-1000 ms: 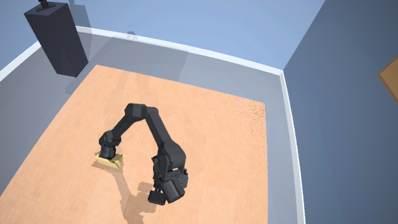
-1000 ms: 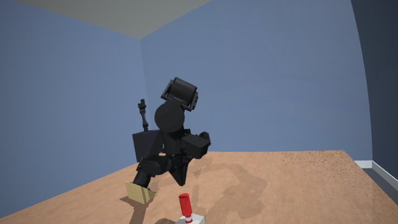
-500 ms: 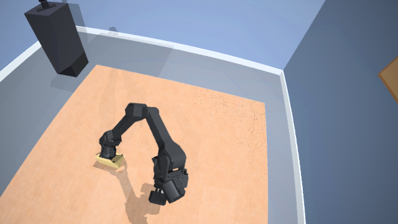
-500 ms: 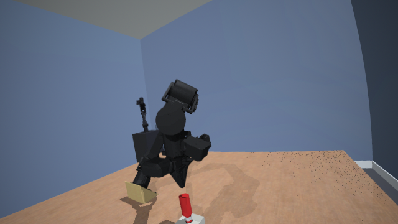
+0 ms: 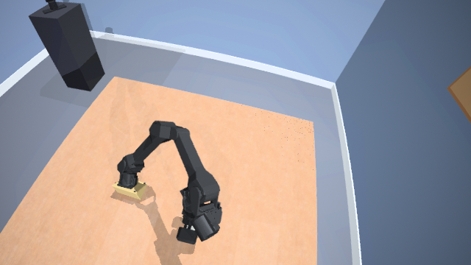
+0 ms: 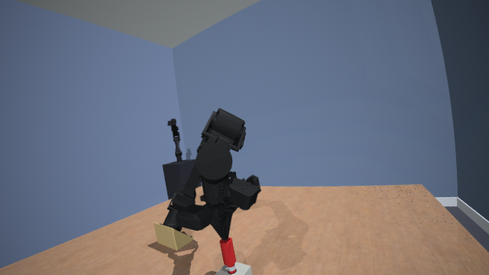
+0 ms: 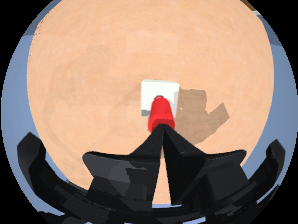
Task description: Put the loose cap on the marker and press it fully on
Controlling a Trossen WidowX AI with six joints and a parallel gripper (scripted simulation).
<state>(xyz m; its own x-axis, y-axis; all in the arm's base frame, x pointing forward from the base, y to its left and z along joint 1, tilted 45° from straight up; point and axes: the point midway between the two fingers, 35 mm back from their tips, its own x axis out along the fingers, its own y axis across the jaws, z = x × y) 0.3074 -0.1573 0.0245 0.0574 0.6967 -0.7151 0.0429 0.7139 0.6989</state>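
Now: the red cap 3 cm below my gripper tip.
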